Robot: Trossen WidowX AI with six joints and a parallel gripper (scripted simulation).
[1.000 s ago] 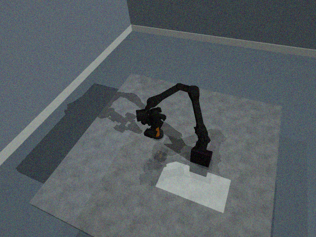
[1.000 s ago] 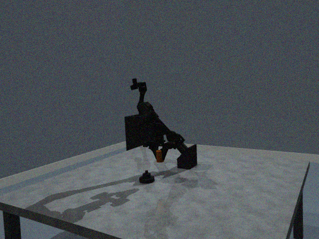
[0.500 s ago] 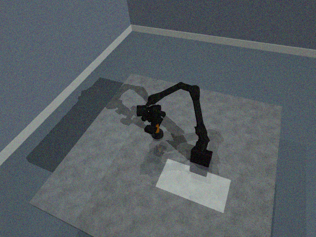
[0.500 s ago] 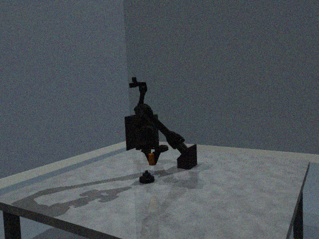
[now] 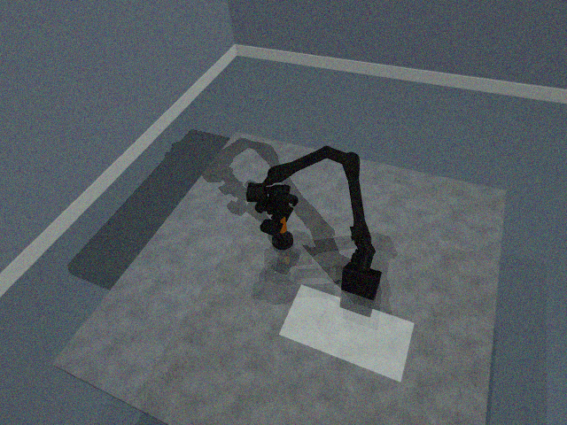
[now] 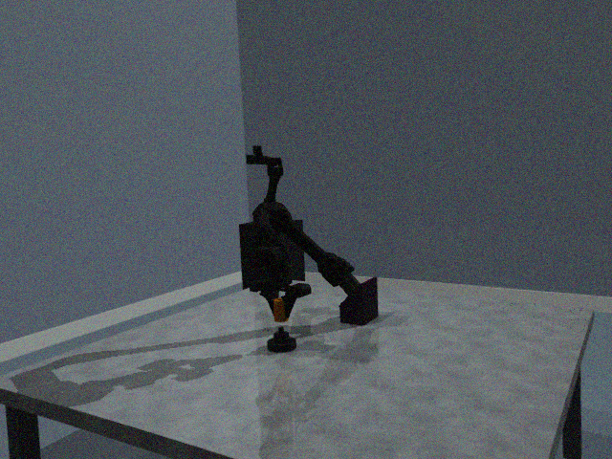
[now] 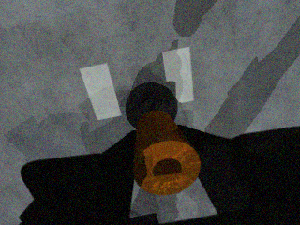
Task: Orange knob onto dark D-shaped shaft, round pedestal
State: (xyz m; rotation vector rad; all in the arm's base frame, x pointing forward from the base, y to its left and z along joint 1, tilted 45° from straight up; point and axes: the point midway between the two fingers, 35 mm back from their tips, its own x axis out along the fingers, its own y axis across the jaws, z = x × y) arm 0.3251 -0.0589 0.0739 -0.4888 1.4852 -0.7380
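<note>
My gripper tip is now 6 cm above the round pedestal. Round my gripper tip: orange knob 2 cm above.
</note>
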